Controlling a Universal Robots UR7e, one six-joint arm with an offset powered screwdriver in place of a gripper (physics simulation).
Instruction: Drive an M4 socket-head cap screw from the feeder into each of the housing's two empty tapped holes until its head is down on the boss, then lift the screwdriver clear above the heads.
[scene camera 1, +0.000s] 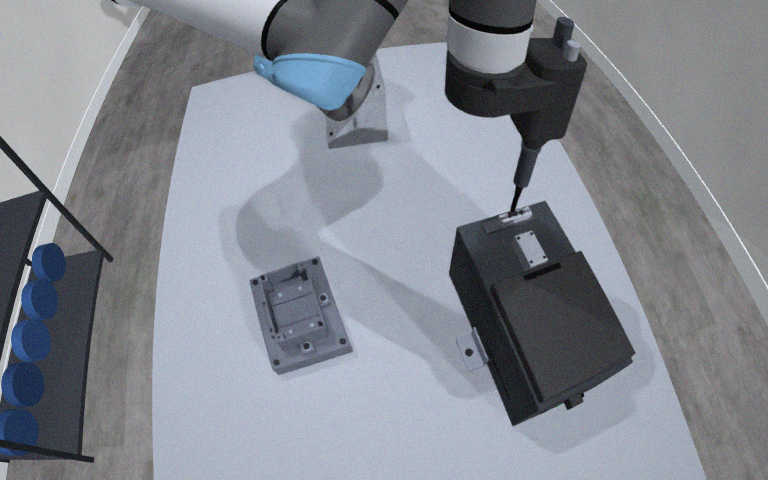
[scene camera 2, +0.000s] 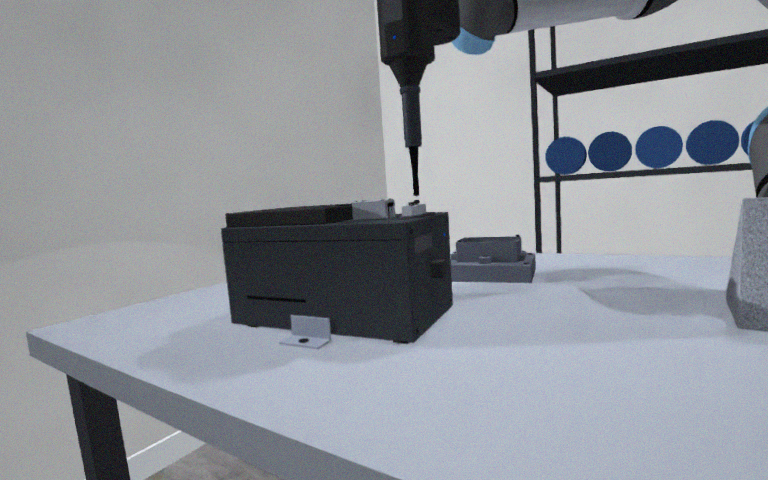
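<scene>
My screwdriver (scene camera 1: 512, 211) (scene camera 2: 416, 194) points down with its thin dark bit at the light pickup nest (scene camera 1: 522, 214) (scene camera 2: 414, 210) on the black feeder (scene camera 1: 560, 328) (scene camera 2: 317, 277). In scene camera 2 the bit tip is slightly above the nest, over a small dark detail on it. Whether a screw is on the bit is too small to tell. The grey housing (scene camera 1: 293, 308) (scene camera 2: 488, 249) stands apart from the feeder. Its two side bosses, one at the right (scene camera 1: 323, 298) and one at the front (scene camera 1: 306, 345), show dark centres inside light rings.
An angle bracket (scene camera 1: 468, 352) (scene camera 2: 304, 340) sits at the feeder's side. The robot's grey base block (scene camera 1: 365, 127) (scene camera 2: 750, 271) stands on the table (scene camera 1: 396, 418) (scene camera 2: 538, 396). A dark shelf rack (scene camera 1: 84, 362) (scene camera 2: 535, 141) holds blue round items (scene camera 1: 31, 340) (scene camera 2: 658, 147).
</scene>
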